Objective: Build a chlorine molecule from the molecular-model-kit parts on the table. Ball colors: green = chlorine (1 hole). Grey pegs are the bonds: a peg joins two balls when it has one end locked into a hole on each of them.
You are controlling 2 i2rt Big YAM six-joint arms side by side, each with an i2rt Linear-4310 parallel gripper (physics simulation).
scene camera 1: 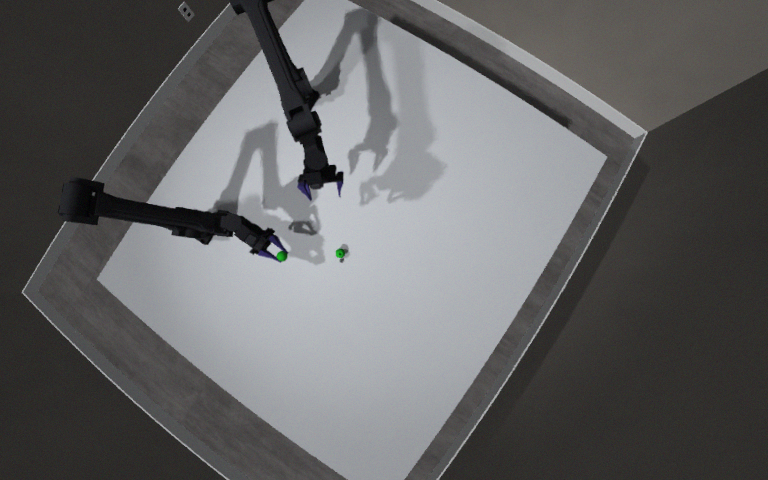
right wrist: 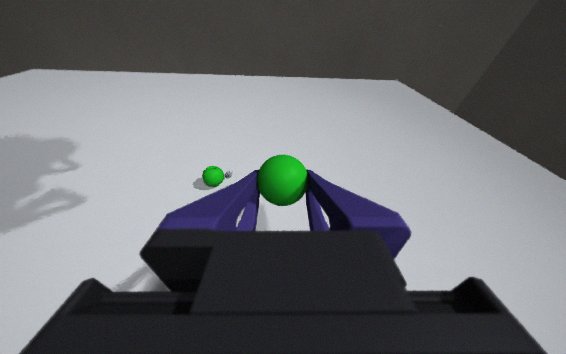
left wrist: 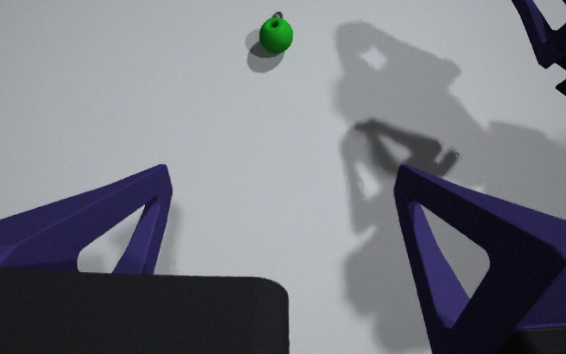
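Observation:
One green ball (scene camera 1: 282,256) (right wrist: 282,180) is held between the fingertips of my right gripper (scene camera 1: 279,255) (right wrist: 282,176), which is shut on it; no hole shows on its visible side. The other green ball (scene camera 1: 340,253) (left wrist: 276,36) (right wrist: 213,176) rests on the table with its hole facing up. A small grey peg (scene camera 1: 341,260) (left wrist: 278,15) (right wrist: 228,174) lies close beside that ball, partly hidden behind it in the left wrist view. My left gripper (scene camera 1: 324,198) (left wrist: 283,177) is open and empty, above and behind the loose ball in scene camera 1.
The white table top (scene camera 1: 424,294) has a grey wooden border (scene camera 1: 186,390). My right gripper's finger also shows at the upper right of the left wrist view. Shadows of both arms fall across the table.

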